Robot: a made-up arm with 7 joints. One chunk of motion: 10 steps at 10 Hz.
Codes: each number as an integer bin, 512 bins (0 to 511) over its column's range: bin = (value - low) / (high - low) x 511, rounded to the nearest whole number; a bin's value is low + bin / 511 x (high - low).
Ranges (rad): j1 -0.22..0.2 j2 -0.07..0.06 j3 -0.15..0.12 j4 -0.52..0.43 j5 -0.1..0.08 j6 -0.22..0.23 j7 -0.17..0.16
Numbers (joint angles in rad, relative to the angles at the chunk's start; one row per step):
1: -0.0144 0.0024 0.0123 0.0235 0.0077 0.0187 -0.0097
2: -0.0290 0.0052 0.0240 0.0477 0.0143 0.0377 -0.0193
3: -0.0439 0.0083 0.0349 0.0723 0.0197 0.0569 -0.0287
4: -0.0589 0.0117 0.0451 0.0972 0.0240 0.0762 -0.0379
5: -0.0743 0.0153 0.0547 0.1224 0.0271 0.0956 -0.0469
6: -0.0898 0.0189 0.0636 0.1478 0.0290 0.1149 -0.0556
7: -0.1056 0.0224 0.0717 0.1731 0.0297 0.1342 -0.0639
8: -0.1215 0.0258 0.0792 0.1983 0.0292 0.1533 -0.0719
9: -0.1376 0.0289 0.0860 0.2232 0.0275 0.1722 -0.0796
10: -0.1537 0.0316 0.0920 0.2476 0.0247 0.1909 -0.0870
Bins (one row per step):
1: 250 285 307 292 306 271 248
2: 232 296 329 305 324 293 233
3: 214 308 350 319 340 314 219
4: 196 321 369 332 352 336 205
5: 177 335 387 346 361 358 191
6: 158 349 404 359 366 380 177
7: 139 363 420 373 368 402 164
8: 120 377 434 386 367 424 152
9: 100 389 447 400 362 445 140
10: 81 399 458 413 354 467 129

